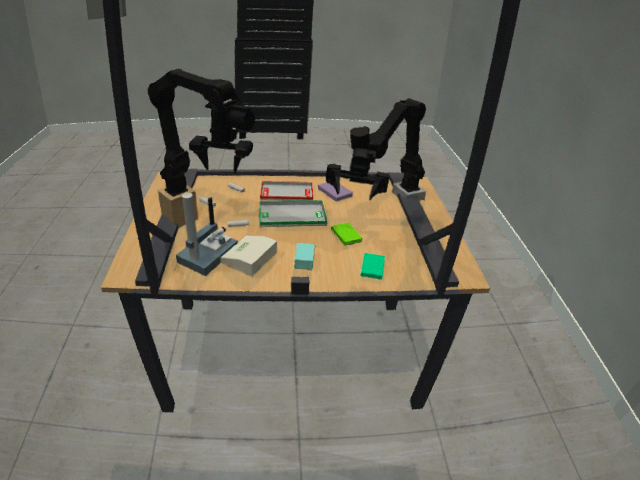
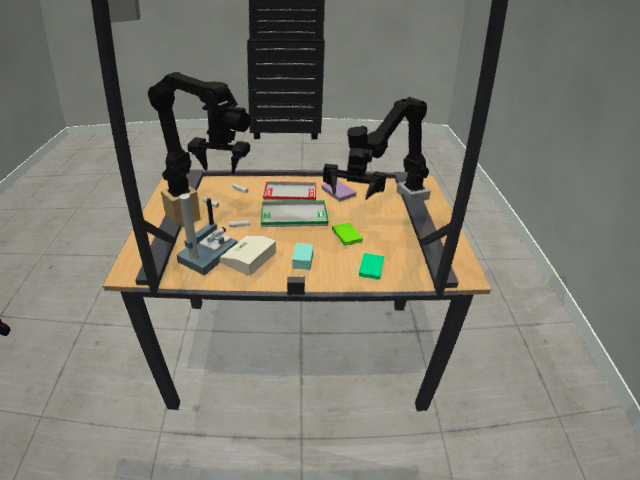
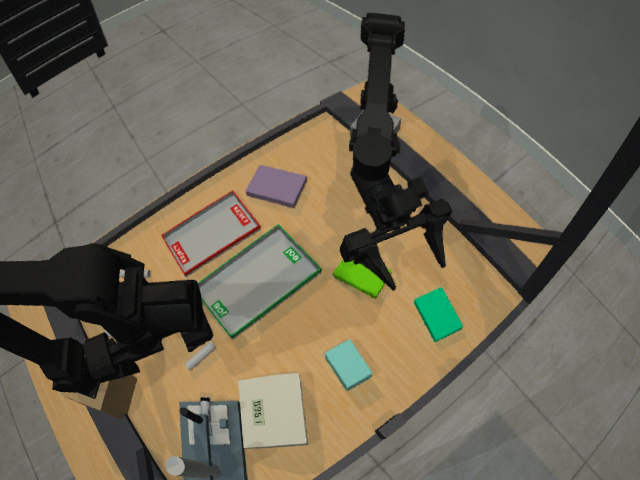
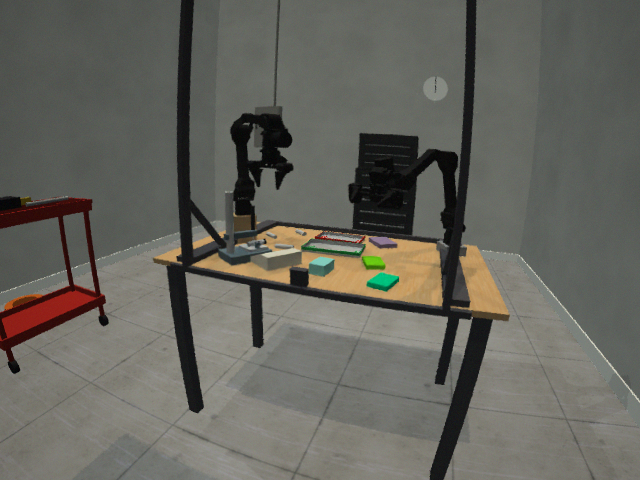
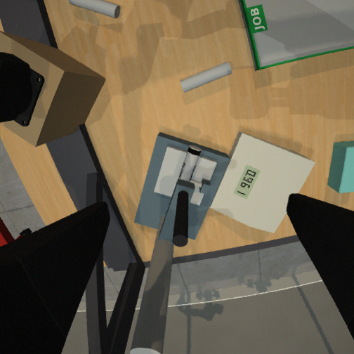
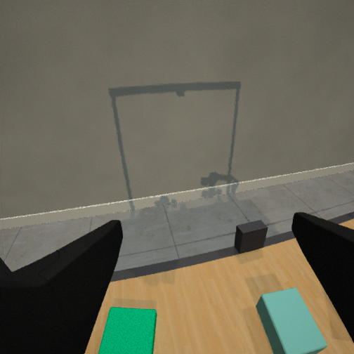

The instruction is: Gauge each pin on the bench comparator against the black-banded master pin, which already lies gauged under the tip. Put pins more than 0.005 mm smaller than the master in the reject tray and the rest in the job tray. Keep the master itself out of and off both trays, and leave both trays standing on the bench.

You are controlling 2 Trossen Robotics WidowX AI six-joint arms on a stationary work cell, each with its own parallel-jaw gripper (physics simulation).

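The black-banded master pin lies under the comparator's tip; the comparator stands at the front left. Its cream readout box shows digits that look like 1960. Three plain grey pins lie on the bench: one pin between comparator and job tray, a second pin at the back, a third pin near the left arm's base. The job tray and reject tray hold no pins. My left gripper is open, high above the bench. My right gripper is open, raised.
A purple block lies beside the reject tray. A lime block, a green block and a turquoise block lie right of the readout box. The comparator's tall column rises at the left, near a frame post.
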